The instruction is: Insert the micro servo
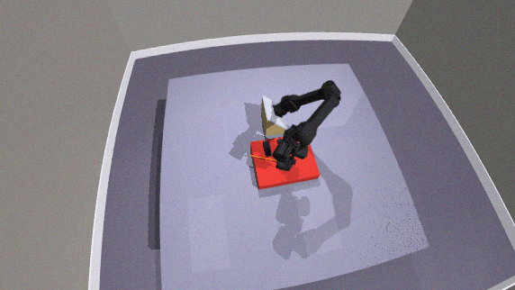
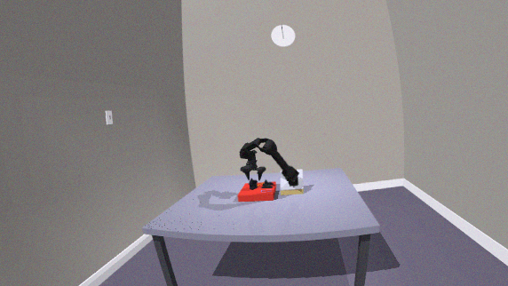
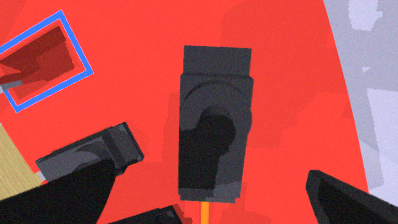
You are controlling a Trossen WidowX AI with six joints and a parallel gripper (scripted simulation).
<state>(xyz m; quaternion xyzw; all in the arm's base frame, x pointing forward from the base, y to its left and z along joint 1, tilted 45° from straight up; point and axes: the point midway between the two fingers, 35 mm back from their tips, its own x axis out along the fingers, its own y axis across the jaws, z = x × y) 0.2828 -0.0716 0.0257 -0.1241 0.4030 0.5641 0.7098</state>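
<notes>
Right now my gripper tip is 8 cm above the red deck, 2 cm short of it and 1 cm to the right of it.
</notes>
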